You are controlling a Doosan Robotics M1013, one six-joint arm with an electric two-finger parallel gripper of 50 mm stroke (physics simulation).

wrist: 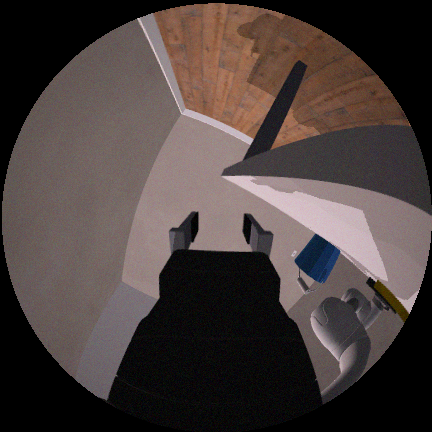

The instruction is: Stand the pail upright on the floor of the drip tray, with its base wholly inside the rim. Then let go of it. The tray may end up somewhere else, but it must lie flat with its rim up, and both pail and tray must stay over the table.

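Where they show: gripper, fingertip midpoint: [220, 221]; arm's base at its link origin: [381, 297].
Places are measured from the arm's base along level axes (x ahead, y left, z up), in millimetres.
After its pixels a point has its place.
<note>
The blue pail [317, 259] {x 637, y 380, z 39 mm} is at the right of the wrist view. Its narrower base is toward the pale table top [330, 207] {x 1093, y 121, z -43 mm} and its wide mouth faces away from it, so it looks upright. Its wire handle [303, 285] {x 553, y 405, z 180 mm} with a grey grip sticks out past the mouth. My gripper [220, 221] {x 1114, y 222, z 16 mm} is open and empty, well apart from the pail, and points sideways past the table toward a wall. A yellow strip [392, 299] shows edge-on at the lower right; I cannot tell whether it is the drip tray. The pail's underside is hidden.
The dark table edge [340, 155] and a dark table leg [280, 107] are at the upper right, over a wooden floor [210, 60]. The grey robot arm [340, 325] {x 697, y 98, z 121 mm} stands beyond the pail, beside the yellow strip. Grey walls [80, 175] are at the left and behind.
</note>
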